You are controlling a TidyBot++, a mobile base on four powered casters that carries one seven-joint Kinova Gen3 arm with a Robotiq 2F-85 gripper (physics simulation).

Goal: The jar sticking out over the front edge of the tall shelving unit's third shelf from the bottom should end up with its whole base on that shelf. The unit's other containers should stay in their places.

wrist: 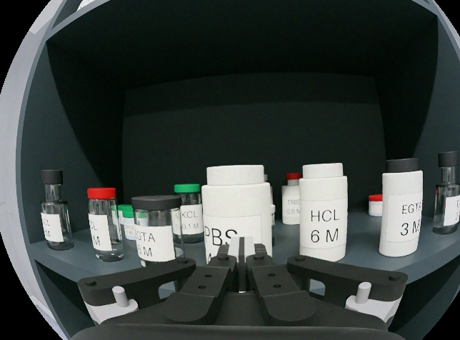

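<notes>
The large white PBS jar (237, 200) stands upright on the shelf (362, 237) near the middle of the wrist view. Its lower front and base are hidden behind my fingers, so I cannot see how its base sits at the shelf's front edge. My gripper (242, 250) is shut with nothing between the fingers. The fingertips are in front of the jar's lower part and overlap its label; whether they touch it I cannot tell.
A grey-lidded glass jar (155, 230) stands close left of the PBS jar, with a red-capped one (103, 225) further left. The white HCL jar (323, 215) and EGTA jar (401, 215) stand right. Side panels (31, 150) enclose the shelf.
</notes>
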